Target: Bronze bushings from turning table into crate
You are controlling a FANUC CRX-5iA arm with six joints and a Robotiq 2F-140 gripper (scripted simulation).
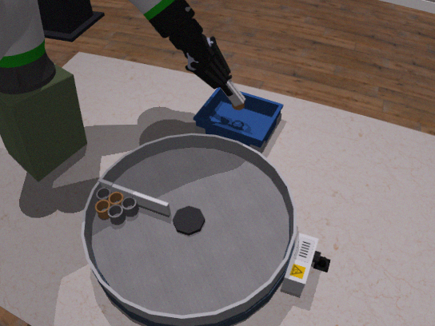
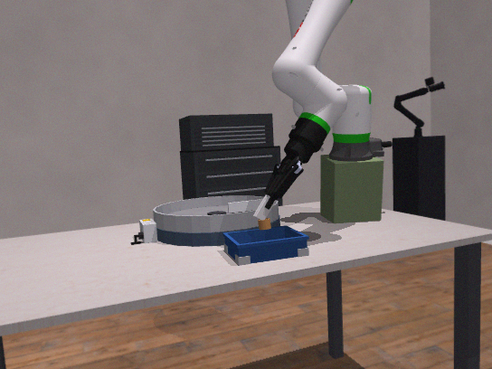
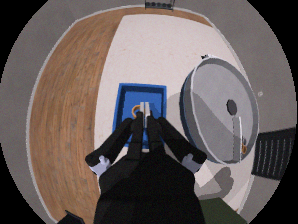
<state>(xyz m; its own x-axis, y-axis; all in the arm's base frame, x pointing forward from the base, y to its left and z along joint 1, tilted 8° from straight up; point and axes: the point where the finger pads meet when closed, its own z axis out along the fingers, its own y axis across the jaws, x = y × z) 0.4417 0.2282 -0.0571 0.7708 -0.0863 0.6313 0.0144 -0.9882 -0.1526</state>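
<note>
My gripper is now 10 mm short of the blue crate, 20 mm to the right of it and 90 mm above it. Also, from my hand: grey turning table 30 mm ahead, 330 mm to the right, 60 mm below.
</note>
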